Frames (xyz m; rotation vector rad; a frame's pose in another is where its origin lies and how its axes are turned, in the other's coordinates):
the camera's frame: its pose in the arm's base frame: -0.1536 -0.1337 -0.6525 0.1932 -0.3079 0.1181
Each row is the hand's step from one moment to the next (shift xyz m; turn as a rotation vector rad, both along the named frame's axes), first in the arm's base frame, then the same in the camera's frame.
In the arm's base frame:
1: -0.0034 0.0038 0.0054 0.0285 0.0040 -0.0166
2: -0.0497 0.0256 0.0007 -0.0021 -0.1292 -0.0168
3: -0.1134 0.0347 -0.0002 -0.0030 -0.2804 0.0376
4: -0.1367 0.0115 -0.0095 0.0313 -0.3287 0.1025
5: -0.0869 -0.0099 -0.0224 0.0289 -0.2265 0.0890
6: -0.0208 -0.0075 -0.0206 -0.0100 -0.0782 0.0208
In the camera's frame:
1: -0.0012 0.0051 0.0052 0.0221 -0.0031 -0.0246
2: -0.0446 0.0323 0.0097 -0.0183 -0.1285 0.0116
3: -0.1044 0.0502 0.0254 -0.0152 -0.2665 0.0939
4: -0.1313 0.0294 0.0283 0.0333 -0.3074 0.1546
5: -0.0901 -0.0009 0.0062 0.0356 -0.2098 0.1216
6: -0.0267 -0.0078 -0.0117 -0.0097 -0.0712 0.0385

